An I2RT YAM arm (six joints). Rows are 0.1 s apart.
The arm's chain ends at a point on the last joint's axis. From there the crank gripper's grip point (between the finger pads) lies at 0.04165 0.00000 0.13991 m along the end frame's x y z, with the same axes.
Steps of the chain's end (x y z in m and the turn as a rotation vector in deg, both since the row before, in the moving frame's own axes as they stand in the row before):
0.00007 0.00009 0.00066 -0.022 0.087 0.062
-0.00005 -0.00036 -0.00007 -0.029 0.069 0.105
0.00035 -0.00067 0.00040 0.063 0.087 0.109
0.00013 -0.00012 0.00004 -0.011 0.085 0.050
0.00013 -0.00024 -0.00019 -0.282 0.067 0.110
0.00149 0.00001 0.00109 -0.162 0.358 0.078
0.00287 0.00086 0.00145 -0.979 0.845 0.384
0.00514 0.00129 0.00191 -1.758 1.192 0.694
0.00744 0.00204 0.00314 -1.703 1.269 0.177
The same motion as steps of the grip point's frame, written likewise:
0.00028 0.00019 0.00060 -0.022 0.087 0.062
0.00012 -0.00021 -0.00012 -0.029 0.069 0.105
0.00056 -0.00074 0.00034 0.063 0.087 0.109
0.00034 -0.00006 -0.00002 -0.011 0.085 0.050
0.00029 0.00053 -0.00024 -0.282 0.067 0.110
0.00236 0.00046 0.00083 -0.162 0.358 0.078
0.00492 0.00353 0.00080 -0.979 0.845 0.384
0.00801 0.00609 0.00094 -1.758 1.192 0.694
0.01052 0.00632 0.00212 -1.703 1.269 0.177

